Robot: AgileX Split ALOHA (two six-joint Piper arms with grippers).
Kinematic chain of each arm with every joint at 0, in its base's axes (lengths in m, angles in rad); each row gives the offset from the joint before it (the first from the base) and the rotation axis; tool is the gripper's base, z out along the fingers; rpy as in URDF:
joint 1: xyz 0 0 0.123 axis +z
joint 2: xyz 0 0 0 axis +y
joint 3: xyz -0.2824 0 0.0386 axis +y
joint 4: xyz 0.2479 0 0.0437 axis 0.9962 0 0.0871
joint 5: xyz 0 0 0 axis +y
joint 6: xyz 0.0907 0 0.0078 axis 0.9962 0 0.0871
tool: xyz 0 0 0 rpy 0 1.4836 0
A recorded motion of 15 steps. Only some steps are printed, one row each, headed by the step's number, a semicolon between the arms.
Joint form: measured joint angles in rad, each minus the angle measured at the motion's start. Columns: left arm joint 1, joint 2, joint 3, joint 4, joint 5, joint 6; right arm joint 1, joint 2, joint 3, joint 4, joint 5, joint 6.
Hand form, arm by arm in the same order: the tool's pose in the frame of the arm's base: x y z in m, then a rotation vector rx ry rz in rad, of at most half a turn. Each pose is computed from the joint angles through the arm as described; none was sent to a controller.
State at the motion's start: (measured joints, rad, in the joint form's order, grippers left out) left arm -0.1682 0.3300 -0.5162 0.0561 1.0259 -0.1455; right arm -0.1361 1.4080 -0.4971 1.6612 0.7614 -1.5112
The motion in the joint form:
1: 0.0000 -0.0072 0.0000 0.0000 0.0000 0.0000; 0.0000 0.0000 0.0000 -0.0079 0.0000 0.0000
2: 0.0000 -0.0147 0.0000 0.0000 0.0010 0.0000; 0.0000 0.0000 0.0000 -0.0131 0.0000 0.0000
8: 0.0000 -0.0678 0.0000 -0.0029 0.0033 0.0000; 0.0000 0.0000 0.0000 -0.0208 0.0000 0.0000
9: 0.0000 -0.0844 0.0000 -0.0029 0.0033 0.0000; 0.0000 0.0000 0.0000 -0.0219 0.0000 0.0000
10: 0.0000 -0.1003 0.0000 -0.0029 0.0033 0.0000; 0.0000 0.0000 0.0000 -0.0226 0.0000 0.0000
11: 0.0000 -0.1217 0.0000 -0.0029 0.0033 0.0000; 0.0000 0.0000 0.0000 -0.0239 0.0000 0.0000
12: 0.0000 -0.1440 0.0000 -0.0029 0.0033 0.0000; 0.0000 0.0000 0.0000 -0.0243 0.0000 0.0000
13: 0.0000 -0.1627 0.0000 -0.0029 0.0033 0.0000; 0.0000 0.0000 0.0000 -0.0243 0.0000 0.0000
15: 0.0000 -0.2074 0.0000 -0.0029 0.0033 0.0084; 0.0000 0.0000 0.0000 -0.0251 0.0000 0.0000
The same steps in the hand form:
1: 0.0462 -0.0034 0.2780 0.0356 2.3157 -0.0890; 0.2337 0.0313 0.1941 -0.0399 2.2199 0.8890
2: 0.0450 -0.0032 0.2783 0.0352 2.3093 -0.0900; 0.2335 0.0313 0.1939 -0.0456 2.2225 0.8873
8: 0.0366 -0.0020 0.2803 0.0323 2.2591 -0.1014; 0.2332 0.0314 0.1935 -0.0540 2.2264 0.8847
9: 0.0340 -0.0016 0.2809 0.0315 2.2426 -0.1039; 0.2331 0.0314 0.1935 -0.0552 2.2270 0.8843
10: 0.0316 -0.0011 0.2814 0.0308 2.2268 -0.1063; 0.2331 0.0314 0.1935 -0.0560 2.2273 0.8841
11: 0.0282 -0.0006 0.2820 0.0298 2.2055 -0.1095; 0.2330 0.0314 0.1934 -0.0574 2.2280 0.8837
12: 0.0247 0.0000 0.2826 0.0288 2.1833 -0.1128; 0.2330 0.0314 0.1934 -0.0579 2.2282 0.8836
13: 0.0218 0.0005 0.2830 0.0280 2.1647 -0.1155; 0.2330 0.0314 0.1934 -0.0579 2.2282 0.8836
15: 0.0147 0.0017 0.2838 0.0349 2.1199 -0.1169; 0.2330 0.0314 0.1934 -0.0588 2.2286 0.8833

